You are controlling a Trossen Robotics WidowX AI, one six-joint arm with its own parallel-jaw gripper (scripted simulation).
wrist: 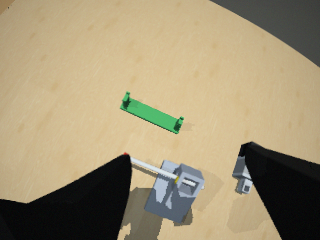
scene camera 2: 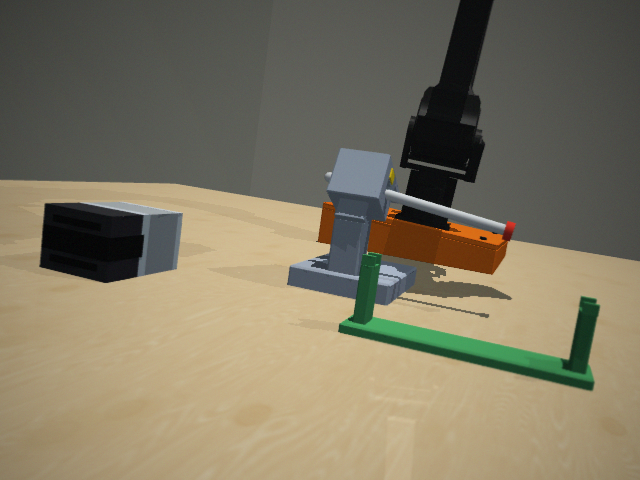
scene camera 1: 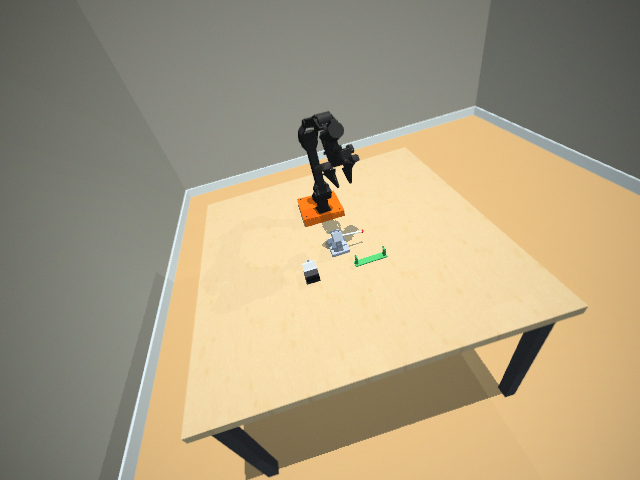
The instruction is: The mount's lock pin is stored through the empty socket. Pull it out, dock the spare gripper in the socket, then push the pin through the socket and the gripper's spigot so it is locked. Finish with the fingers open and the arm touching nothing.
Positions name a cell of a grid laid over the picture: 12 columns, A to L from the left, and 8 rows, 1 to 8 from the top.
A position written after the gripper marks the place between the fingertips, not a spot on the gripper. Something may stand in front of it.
Scene:
gripper: wrist H6; scene camera 1 G4; not seen in scene camera 2 (out of frame)

